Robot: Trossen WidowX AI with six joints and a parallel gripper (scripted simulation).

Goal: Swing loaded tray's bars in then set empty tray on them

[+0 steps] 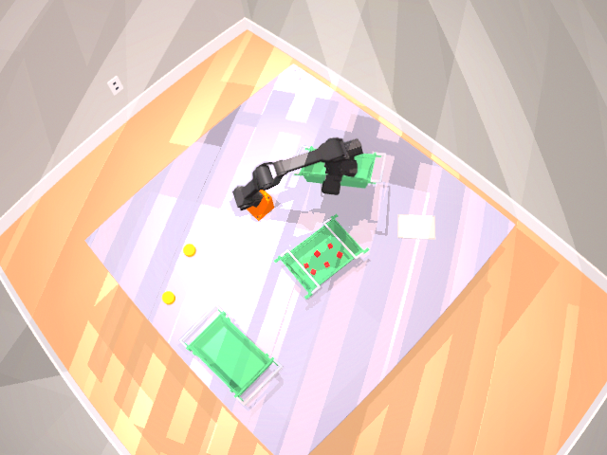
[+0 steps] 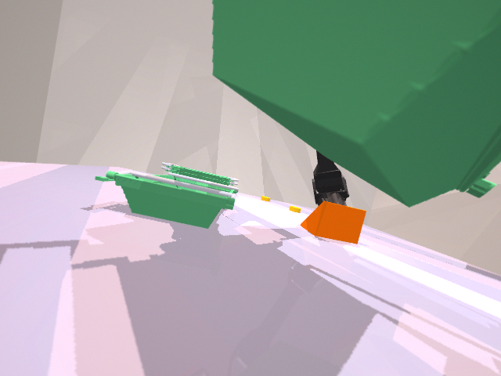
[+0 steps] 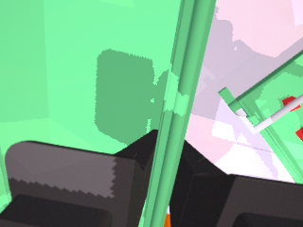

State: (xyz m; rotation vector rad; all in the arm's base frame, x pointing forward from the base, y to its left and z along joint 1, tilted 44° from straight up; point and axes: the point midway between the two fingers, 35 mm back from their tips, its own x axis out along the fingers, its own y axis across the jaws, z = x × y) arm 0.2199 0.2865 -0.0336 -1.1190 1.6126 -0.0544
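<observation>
My gripper tip is now 5 cm past the tray and 6 cm to the right of it. Also, from my gripper tip: pale patch: 29 cm ahead, 17 cm to the left, 18 cm below.
</observation>
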